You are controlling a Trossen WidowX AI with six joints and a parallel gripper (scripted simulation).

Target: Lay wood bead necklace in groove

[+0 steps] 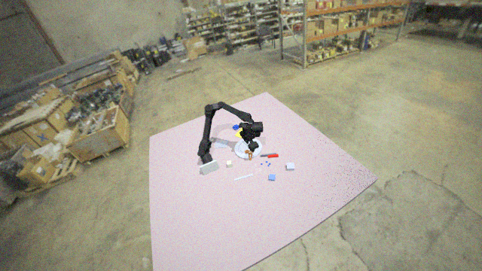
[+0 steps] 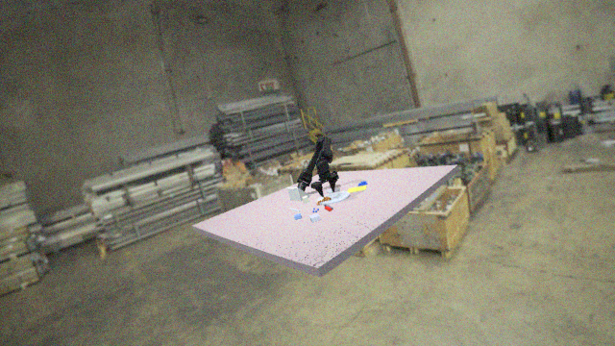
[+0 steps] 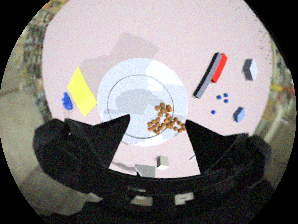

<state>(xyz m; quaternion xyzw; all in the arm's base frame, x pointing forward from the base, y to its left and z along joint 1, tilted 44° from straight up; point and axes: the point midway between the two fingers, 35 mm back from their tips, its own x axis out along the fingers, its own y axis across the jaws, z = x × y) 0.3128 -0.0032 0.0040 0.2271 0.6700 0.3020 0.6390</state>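
The red-handled tool is 11 cm ahead of my gripper tip, 10 cm to the right of it and 4 cm below it. The rest, counted from my gripper tip: white stick (18 cm to the right, 12 cm behind, 4 cm below); then cream cube (17 cm behind, 6 cm to the right, 2 cm below); then yellow sheet (22 cm to the left, 4 cm below, 2 cm ahead).
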